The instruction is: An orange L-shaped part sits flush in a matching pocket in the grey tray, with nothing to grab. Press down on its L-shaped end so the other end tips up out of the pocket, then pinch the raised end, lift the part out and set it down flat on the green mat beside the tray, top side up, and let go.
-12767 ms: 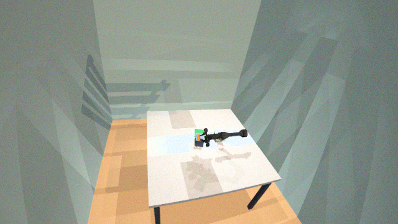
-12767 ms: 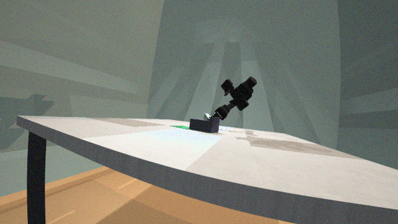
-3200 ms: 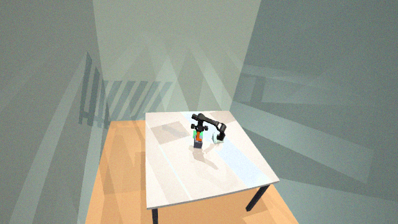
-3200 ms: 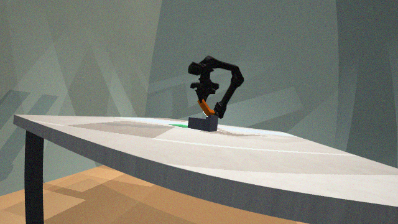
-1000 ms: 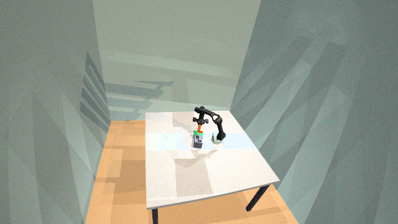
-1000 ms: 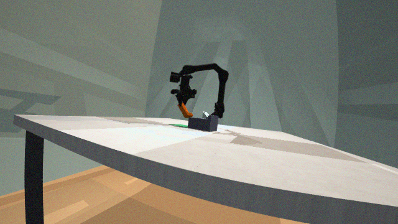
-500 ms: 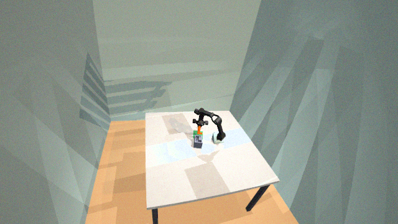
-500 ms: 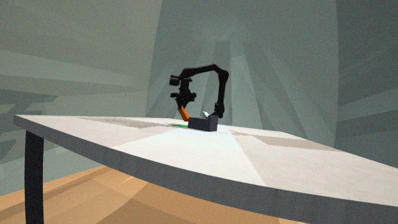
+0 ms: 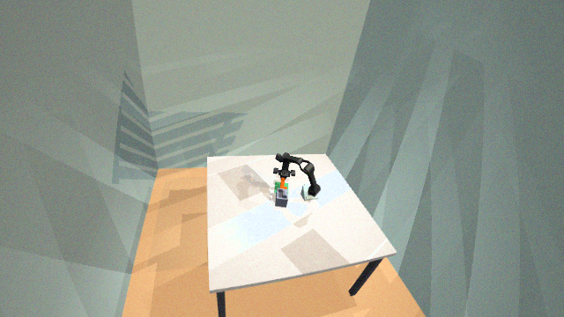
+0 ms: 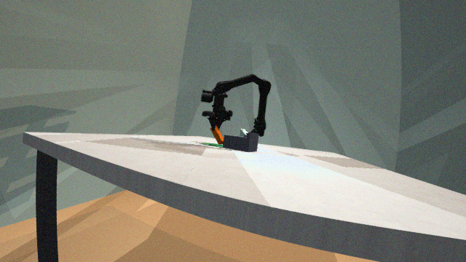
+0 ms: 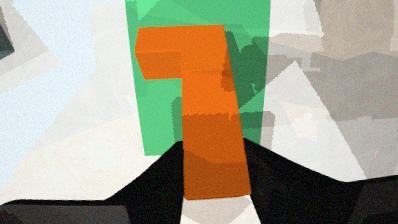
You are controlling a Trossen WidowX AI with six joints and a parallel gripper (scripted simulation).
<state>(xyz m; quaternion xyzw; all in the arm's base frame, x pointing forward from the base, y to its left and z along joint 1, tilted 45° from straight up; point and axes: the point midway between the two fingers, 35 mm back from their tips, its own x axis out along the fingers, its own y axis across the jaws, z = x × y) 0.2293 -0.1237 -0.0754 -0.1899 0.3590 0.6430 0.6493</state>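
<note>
Right now the orange L-shaped part is 3 cm to the left of my gripper tip, 3 cm below it and 1 cm behind it. Also, from my gripper tip: green mat: 9 cm below, 2 cm to the left.
</note>
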